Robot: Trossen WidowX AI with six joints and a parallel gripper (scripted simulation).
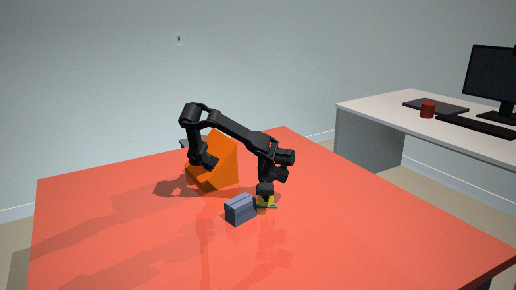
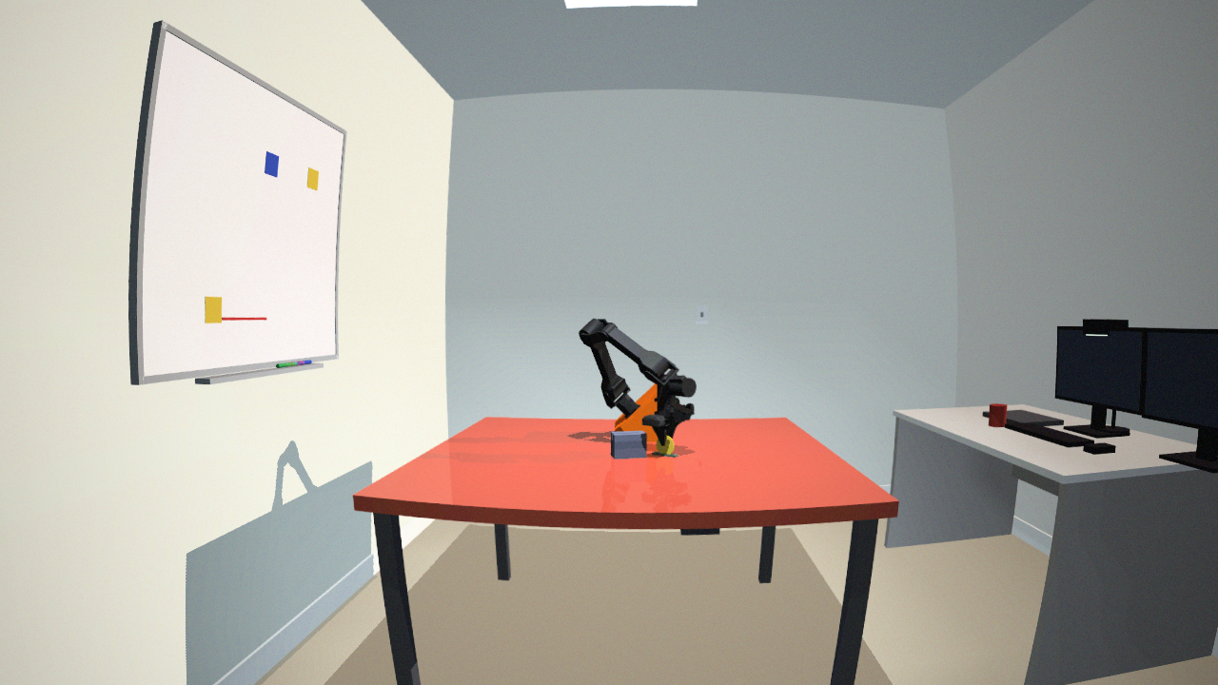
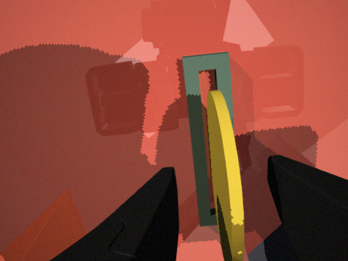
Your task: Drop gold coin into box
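My gripper tip is now right at the gold coin.
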